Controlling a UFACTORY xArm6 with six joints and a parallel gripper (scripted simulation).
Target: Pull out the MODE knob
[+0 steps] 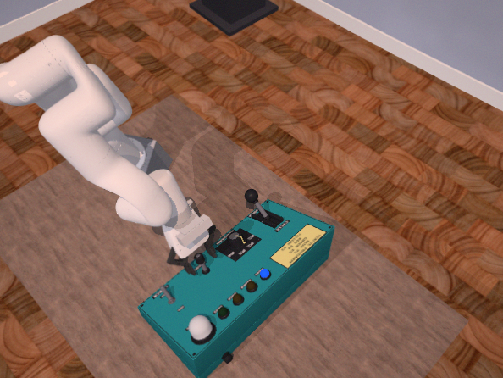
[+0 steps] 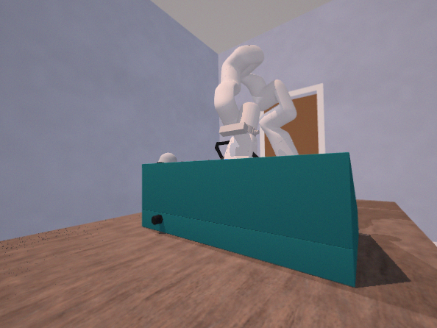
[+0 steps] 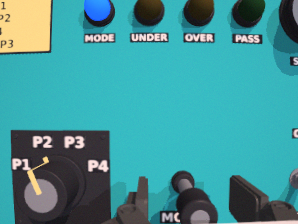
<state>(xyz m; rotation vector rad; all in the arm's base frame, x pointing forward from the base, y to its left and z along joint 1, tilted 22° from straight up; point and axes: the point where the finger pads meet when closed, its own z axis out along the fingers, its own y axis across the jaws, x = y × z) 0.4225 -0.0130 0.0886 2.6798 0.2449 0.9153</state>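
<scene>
The mode knob is right at my hand. Also, from my hand: program dial 130 mm to the left, 20 mm below, 10 mm ahead; toggle switch 120 mm to the right, 20 mm below, 10 mm ahead; black-ball lever 240 mm to the left, 30 mm behind, 10 mm below.
</scene>
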